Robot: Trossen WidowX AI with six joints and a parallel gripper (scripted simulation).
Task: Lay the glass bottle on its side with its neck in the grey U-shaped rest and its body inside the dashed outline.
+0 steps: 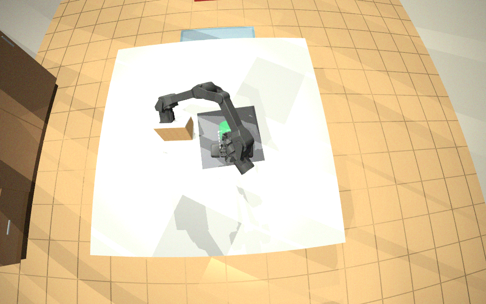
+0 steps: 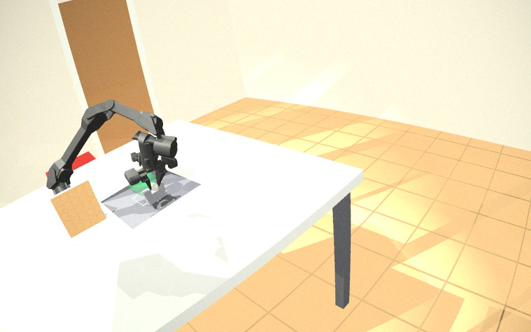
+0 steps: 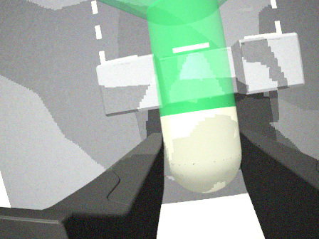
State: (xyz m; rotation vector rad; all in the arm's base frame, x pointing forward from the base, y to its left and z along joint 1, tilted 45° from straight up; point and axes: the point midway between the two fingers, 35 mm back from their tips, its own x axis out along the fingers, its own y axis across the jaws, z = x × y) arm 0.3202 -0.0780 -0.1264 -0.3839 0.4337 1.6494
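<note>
Now: the green glass bottle 50 mm to the left of my gripper tip and 10 mm behind it. Round my gripper tip: dark grey mat: 110 mm to the left, 60 mm below, 10 mm behind.
</note>
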